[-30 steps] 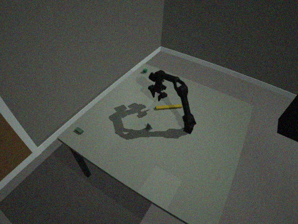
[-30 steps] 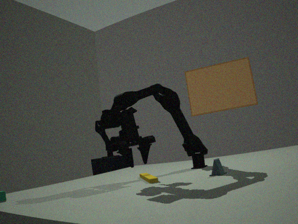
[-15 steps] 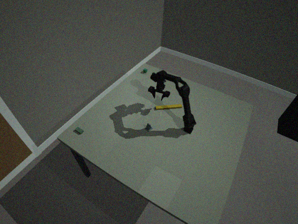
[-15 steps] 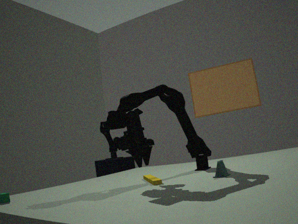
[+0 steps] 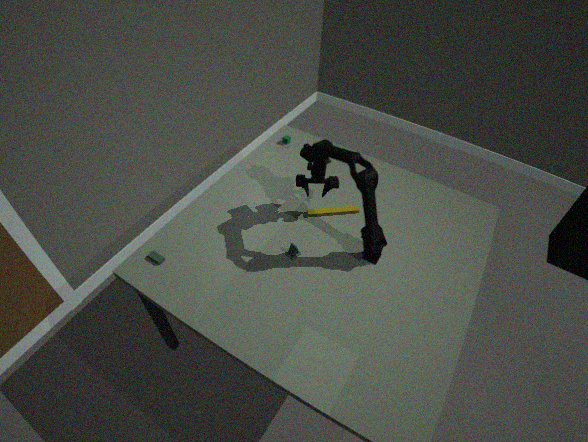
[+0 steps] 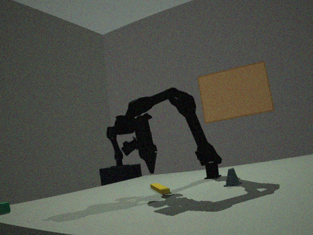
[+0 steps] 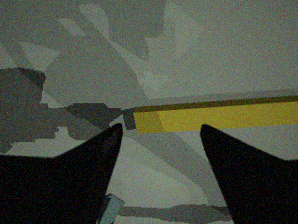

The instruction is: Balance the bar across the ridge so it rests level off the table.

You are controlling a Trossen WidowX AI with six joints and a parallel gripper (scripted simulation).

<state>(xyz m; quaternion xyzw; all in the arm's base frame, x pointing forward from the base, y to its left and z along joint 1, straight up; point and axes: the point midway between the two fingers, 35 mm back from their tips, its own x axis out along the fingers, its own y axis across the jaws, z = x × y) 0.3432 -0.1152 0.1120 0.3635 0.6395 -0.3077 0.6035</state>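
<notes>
Now: the yellow bar 9 cm behind my gripper tip, 3 cm to the right of it and 7 cm below it. Round my gripper tip: grey-green block 40 cm ahead, 61 cm to the left, 7 cm below; green cube 40 cm ahead, 39 cm to the right, 6 cm below.
</notes>
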